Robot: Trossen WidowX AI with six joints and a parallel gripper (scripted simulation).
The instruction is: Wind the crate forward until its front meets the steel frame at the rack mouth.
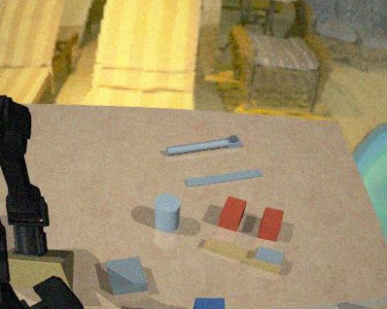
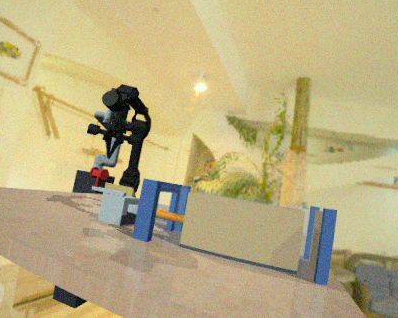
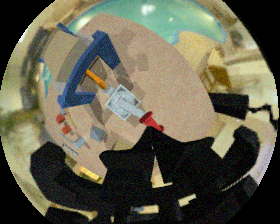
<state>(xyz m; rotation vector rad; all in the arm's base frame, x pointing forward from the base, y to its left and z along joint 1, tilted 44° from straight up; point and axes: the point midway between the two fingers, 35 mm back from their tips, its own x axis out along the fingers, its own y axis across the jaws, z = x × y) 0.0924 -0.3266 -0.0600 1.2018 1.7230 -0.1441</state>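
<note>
Right now my gripper tip is 30 mm past the red spool-shaped piece and 70 mm above it. From my gripper tip the other things lie so: winch handle: 10 mm ahead, 10 mm to the left, 100 mm below; then grey winch: 60 mm ahead, 10 mm to the left, 170 mm below; then blue frame: 230 mm ahead, 100 mm below.
</note>
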